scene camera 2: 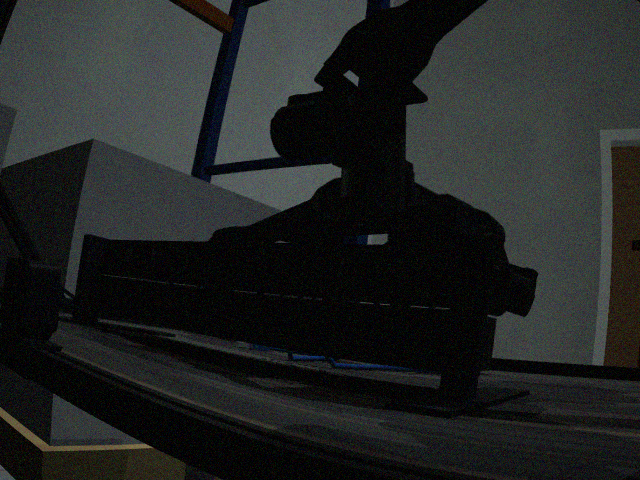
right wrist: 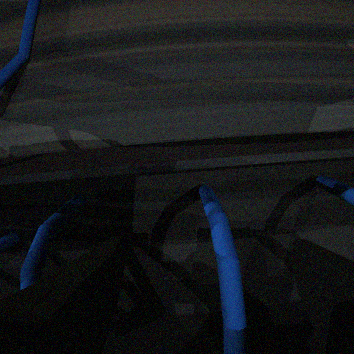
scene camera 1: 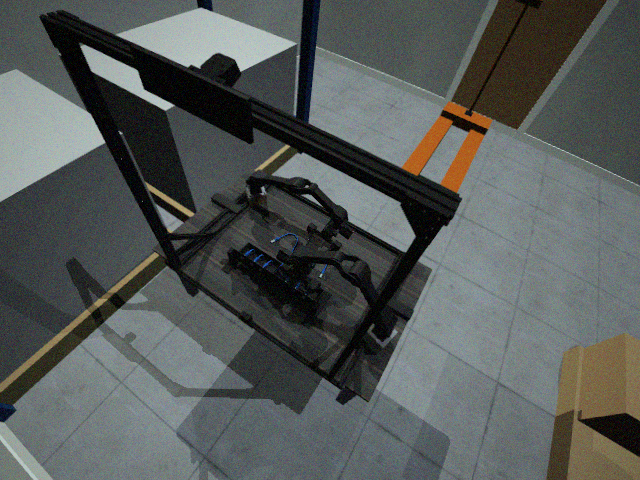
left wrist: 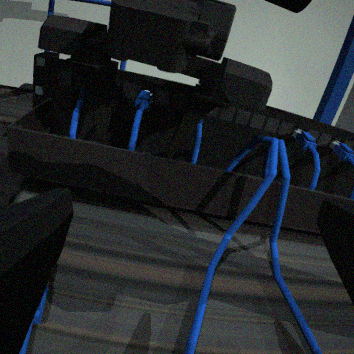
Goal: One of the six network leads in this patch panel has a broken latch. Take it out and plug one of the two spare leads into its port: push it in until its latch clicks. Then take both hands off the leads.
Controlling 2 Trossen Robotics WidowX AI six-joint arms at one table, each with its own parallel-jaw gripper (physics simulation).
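Where they show: left gripper, fingertip midpoint: (left wrist: 200, 206); right gripper, fingertip midpoint: (right wrist: 209, 250) (scene camera 1: 300, 284) (left wrist: 133, 148); left arm's base at its link origin: (scene camera 1: 255, 189); right arm's base at its link origin: (scene camera 1: 381, 331).
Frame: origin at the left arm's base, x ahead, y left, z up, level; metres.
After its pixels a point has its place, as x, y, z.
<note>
The black patch panel (scene camera 1: 267, 278) (left wrist: 147, 177) lies in the middle of the dark wooden table (scene camera 1: 347, 329) {0.878, 0.173, -0.069}. Several blue leads (scene camera 1: 258, 257) {0.444, -0.106, 0.017} run into its ports. In the left wrist view one lead's plug (left wrist: 142, 99) {0.638, 0.022, 0.022} sits at the panel face. My right gripper (scene camera 1: 300, 278) {0.624, 0.040, -0.019} (left wrist: 133, 148) {0.624, 0.040, -0.019} is open and hangs over the panel with a finger on each side of that plug. A blue lead (right wrist: 226, 267) {0.618, 0.049, 0.010} rises in the right wrist view. My left gripper (scene camera 1: 332, 234) (left wrist: 200, 206) {0.503, 0.150, 0.043} is open and empty, low over the table, facing the panel. Two long leads (left wrist: 228, 232) {0.511, 0.043, -0.042} (left wrist: 277, 228) {0.480, 0.020, -0.030} trail toward it.
A loose blue lead (scene camera 1: 286, 237) {0.304, 0.075, -0.066} loops on the table behind the panel, and a short blue piece (scene camera 1: 324, 271) {0.575, 0.187, -0.060} shows by the right arm. A black gantry frame (scene camera 1: 347, 162) {0.928, -0.070, 0.971} spans the table. Scene camera 2 shows only dark silhouettes of the panel (scene camera 2: 223, 290) {0.559, -0.074, -0.006} and an arm.
</note>
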